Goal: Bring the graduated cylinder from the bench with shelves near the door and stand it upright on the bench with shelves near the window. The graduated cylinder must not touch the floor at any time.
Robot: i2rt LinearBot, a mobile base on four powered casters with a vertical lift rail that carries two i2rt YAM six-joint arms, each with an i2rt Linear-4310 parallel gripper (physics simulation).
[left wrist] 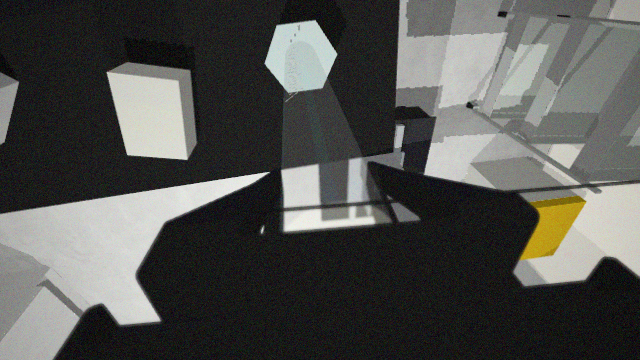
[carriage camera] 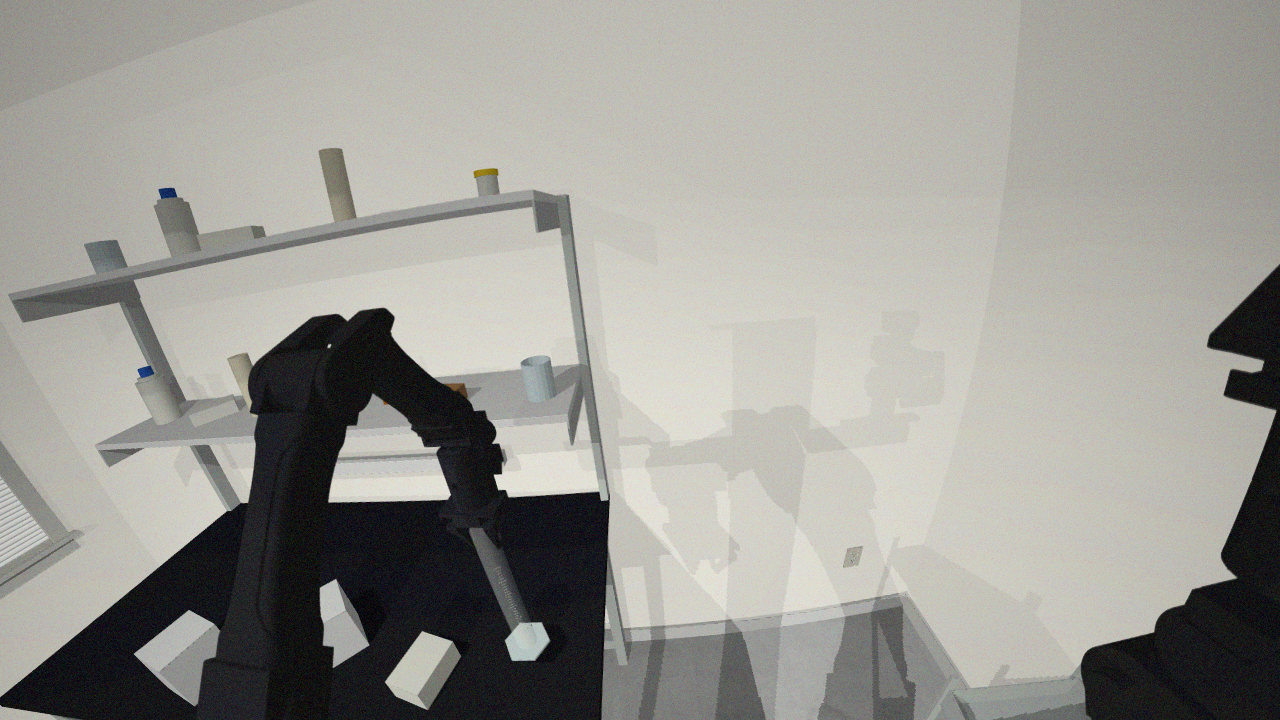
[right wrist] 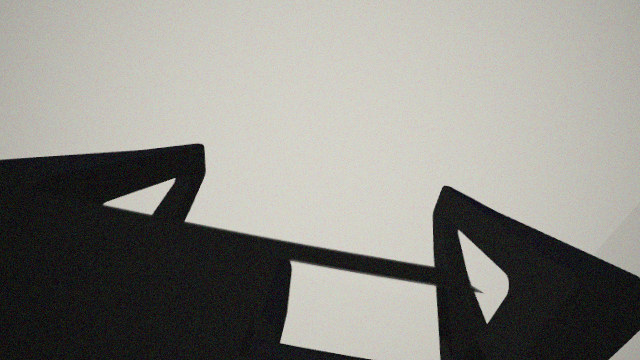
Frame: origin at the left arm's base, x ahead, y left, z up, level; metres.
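Where they show: left gripper, between the fingertips: (left wrist: 324,176) (carriage camera: 488,546); right gripper, between the fingertips: (right wrist: 319,178).
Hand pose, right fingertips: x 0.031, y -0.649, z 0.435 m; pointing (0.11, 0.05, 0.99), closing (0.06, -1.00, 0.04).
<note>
Things, the pixels of their top centre, and the offset from my right fingertips. Level surfaces: height alone.
- clear graduated cylinder, centre of its top: (left wrist: 343,247) (carriage camera: 482,527) dz -0.482, dx +0.358, dy +0.657 m
- bench with shelves, height of its surface: dz -0.867 m
- cream box, centre of its top: (left wrist: 151,120) (carriage camera: 419,661) dz -0.808, dx +0.288, dy +0.873 m
- lower shelf, height of its surface: dz -0.410 m
The clear graduated cylinder (carriage camera: 501,582) (left wrist: 312,120) has a pale hexagonal base and hangs base down over the black top of the bench with shelves (carriage camera: 563,555) (left wrist: 230,125). A window shows at the left edge of the carriage view. My left gripper (carriage camera: 474,530) (left wrist: 324,176) is shut on the cylinder's upper part. In the carriage view the cylinder appears slanted, with its base near the bench's right edge. Whether the base touches the top I cannot tell. My right gripper (right wrist: 319,178) is open and empty, facing a bare wall.
A cream box (carriage camera: 423,669) (left wrist: 155,112) lies left of the cylinder's base, with white blocks (carriage camera: 183,653) (carriage camera: 341,622) further left. Above the bench, the lower shelf (carriage camera: 501,407) and upper shelf (carriage camera: 402,215) hold bottles and jars. A grey cart (carriage camera: 1020,700) shows at the bottom right.
</note>
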